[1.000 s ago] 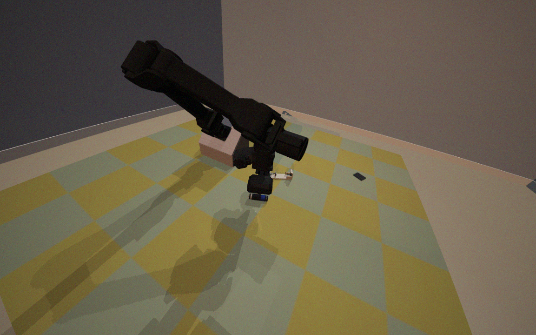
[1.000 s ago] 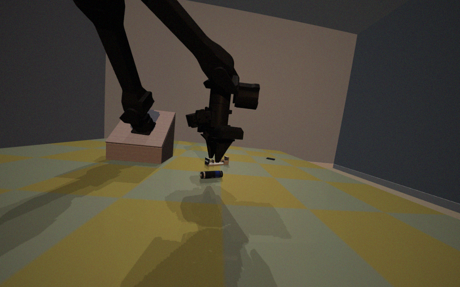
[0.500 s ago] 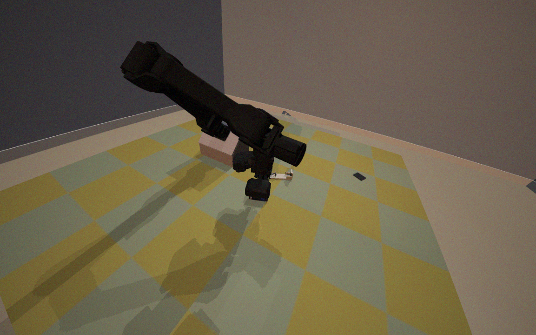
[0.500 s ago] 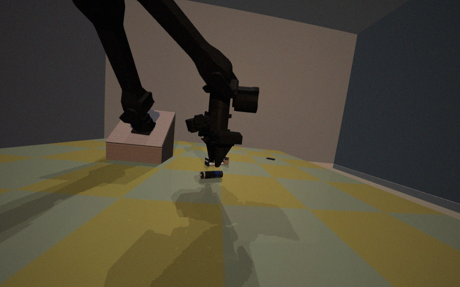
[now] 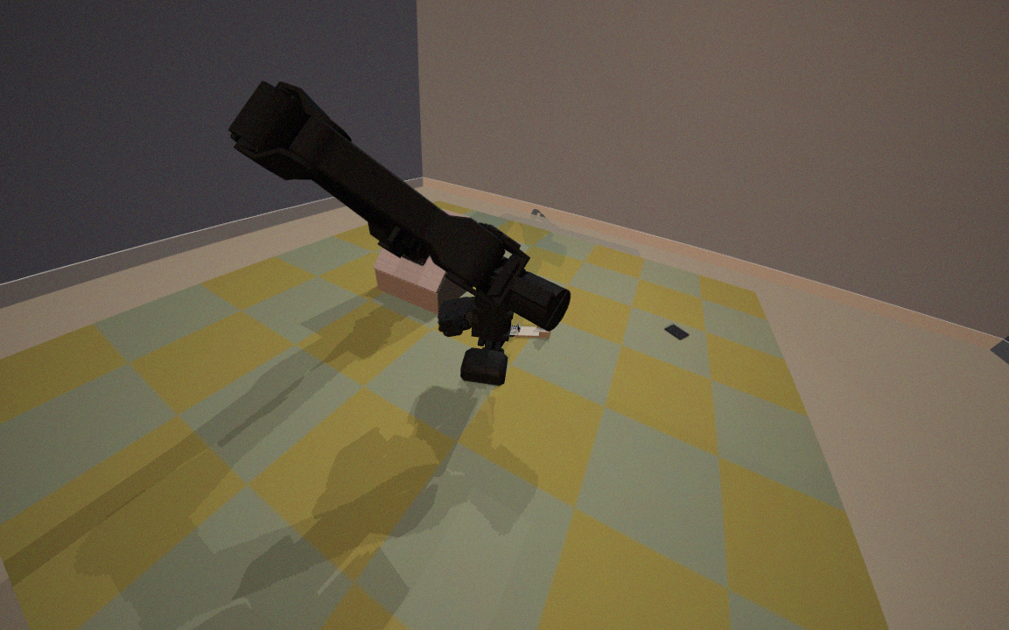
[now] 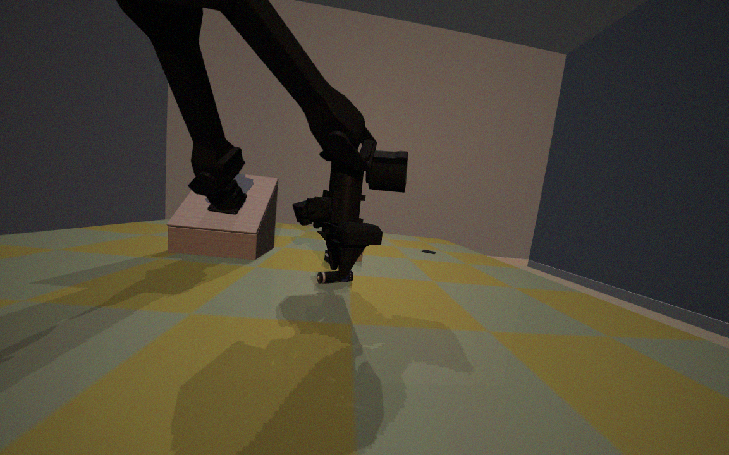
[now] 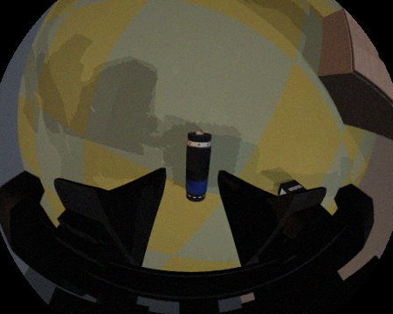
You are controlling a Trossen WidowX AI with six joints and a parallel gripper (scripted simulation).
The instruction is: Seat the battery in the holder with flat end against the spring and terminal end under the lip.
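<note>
Right now my gripper tip is 10 mm above the battery. The rest, counted from my gripper tip: flat black object: 310 mm ahead, 380 mm to the left, 20 mm below.
</note>
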